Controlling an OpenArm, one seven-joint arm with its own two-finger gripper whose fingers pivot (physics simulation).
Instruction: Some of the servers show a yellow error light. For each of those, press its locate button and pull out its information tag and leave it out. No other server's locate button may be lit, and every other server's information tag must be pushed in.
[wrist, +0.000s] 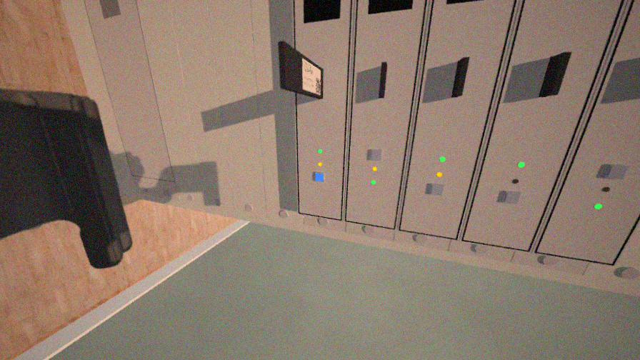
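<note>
In the wrist view, the leftmost server (320, 125) has a green light, a yellow light (320, 164) and a blue-lit locate button (319, 177). Its black tag (300, 72) stands far out, label showing. The second server's yellow light (374, 169) is lit and its locate button (374, 154) is unlit. The third server's yellow light (439, 174) is lit, its button (434, 189) unlit. The tags (383, 80) (460, 77) (555, 75) of servers two to four stick out less. Servers four and five show dark error lights (515, 181) (606, 189) and unlit buttons. My gripper (102, 200) is open; one finger shows at the left.
The beige rack side panel (225, 60) stands left of the servers. A green mat (310, 300) with a pale edge strip (150, 285) lies in front, with a wooden surface (40, 300) to its left. Round studs (367, 229) line the rack's bottom edge. The fifth server's tag does not show.
</note>
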